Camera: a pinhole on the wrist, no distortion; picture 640 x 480 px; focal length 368.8 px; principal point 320.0 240.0 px. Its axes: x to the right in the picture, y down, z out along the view. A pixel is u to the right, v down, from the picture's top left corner.
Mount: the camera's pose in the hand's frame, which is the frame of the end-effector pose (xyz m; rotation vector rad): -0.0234 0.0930 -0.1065 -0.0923 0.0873 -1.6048
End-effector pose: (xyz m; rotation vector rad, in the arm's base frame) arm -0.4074 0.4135 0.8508 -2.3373 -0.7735 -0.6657
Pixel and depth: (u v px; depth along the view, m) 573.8 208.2 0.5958
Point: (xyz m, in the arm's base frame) -0.4954 0.9373 0.6047
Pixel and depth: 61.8 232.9 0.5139
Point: 0.0245 0.3916 0.4233
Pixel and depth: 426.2 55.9 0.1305
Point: -0.4140 0.3682 0.7626
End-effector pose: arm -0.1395 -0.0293 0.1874 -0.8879 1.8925 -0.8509
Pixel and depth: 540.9 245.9 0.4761
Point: 0.2243 -0.2292 0.1860
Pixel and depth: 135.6 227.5 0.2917
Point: -0.0370 0.0508 -0.0849
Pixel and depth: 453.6 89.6 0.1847
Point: -0.0398 0.0336 0.1614
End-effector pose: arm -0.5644 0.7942 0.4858 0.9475 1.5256 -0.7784
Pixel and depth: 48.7 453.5 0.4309
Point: -0.0903 0.7664 0.1672
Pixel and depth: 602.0 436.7 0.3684
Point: -0.6397 0.5264 0.2427
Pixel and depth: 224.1 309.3 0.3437
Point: -0.3050 0.6908 0.3717
